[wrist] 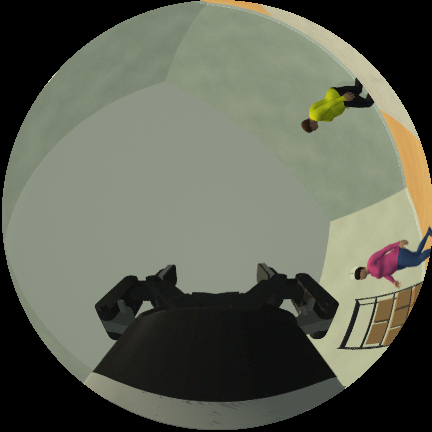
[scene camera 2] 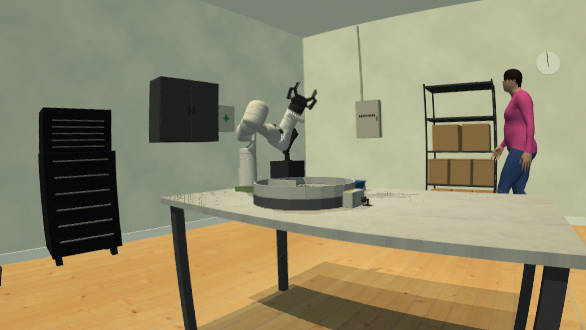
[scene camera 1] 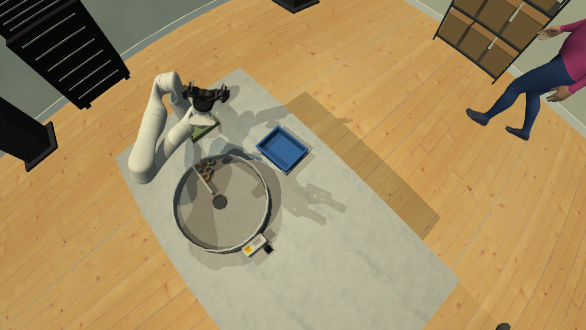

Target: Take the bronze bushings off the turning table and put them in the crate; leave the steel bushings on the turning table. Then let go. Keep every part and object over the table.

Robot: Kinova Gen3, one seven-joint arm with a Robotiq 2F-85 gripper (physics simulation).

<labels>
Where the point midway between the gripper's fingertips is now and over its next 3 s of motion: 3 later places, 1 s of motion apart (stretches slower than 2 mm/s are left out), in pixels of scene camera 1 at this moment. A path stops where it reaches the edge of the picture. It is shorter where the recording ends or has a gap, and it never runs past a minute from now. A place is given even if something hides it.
The gripper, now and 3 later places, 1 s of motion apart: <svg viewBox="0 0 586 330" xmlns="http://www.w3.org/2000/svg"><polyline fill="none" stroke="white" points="208,84 213,79 229,97 251,139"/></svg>
</labels>
